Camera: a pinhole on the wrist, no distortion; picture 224 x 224 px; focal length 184.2 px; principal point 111.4 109.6 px. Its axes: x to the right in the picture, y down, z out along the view. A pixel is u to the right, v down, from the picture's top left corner.
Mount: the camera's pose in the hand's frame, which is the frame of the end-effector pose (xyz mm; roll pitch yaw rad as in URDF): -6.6 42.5 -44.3 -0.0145 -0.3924 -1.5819
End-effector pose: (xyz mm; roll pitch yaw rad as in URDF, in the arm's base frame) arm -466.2 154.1 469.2 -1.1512 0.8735 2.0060
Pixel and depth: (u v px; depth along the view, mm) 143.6 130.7 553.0
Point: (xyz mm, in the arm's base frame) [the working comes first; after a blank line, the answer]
In the camera's frame: 96.7 63.3 553.0

-978.8 9.5 454.2
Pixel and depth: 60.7 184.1 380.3
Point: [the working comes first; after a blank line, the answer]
In the camera's frame: -104.7 153.8 380.3

-783.5 -9.9 254.0
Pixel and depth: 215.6 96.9 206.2
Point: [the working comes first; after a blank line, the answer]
In the camera's frame: 116.6 -14.2 206.2

-645.6 113.0 525.0
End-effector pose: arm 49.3 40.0 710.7 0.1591 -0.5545 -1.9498
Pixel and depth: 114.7 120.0 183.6
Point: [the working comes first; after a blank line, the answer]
In the camera's frame: 3.3 10.4 183.6

156.5 71.3 835.4
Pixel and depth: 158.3 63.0 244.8
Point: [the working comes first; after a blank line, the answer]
In the camera's frame: 62.3 -61.9 244.8

154.3 180.0 860.8
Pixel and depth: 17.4 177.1 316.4
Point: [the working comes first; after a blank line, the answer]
In the camera's frame: -161.5 115.9 316.4

315.4 -41.7 969.2
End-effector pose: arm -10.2 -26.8 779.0 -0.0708 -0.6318 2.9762
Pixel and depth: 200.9 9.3 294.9
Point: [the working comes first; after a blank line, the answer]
In the camera's frame: 143.3 -160.6 294.9

276.7 -120.9 910.7
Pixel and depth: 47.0 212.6 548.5
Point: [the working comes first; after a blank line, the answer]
In the camera's frame: -191.8 306.7 548.5

-126.7 -464.0 1249.1
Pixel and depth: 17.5 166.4 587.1
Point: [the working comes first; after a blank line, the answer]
In the camera's frame: -299.3 181.0 587.1

-54.1 -593.3 1166.3
